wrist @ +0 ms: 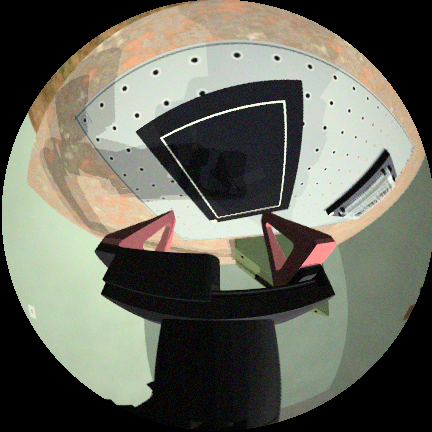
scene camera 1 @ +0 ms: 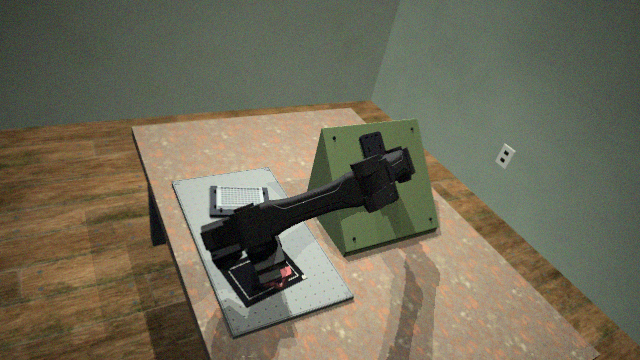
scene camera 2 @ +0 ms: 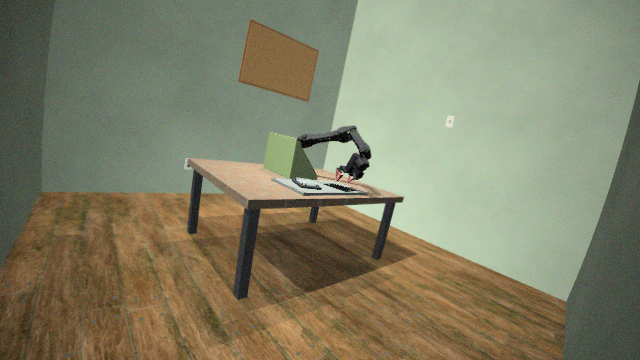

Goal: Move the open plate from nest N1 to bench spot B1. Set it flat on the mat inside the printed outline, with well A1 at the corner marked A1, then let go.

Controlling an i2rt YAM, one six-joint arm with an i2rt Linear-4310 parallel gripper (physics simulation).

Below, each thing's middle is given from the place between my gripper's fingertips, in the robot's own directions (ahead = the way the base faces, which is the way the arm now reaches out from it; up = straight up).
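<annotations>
With the white well plate (scene camera 1: 228, 197) as the reference, my hand is 3 cm past it, 28 cm to the left of it and 1 cm above it. The B1 mat (scene camera 1: 242, 277), as I count from my hand, is 2 cm ahead, 3 cm to the right and 3 cm below.
</annotations>
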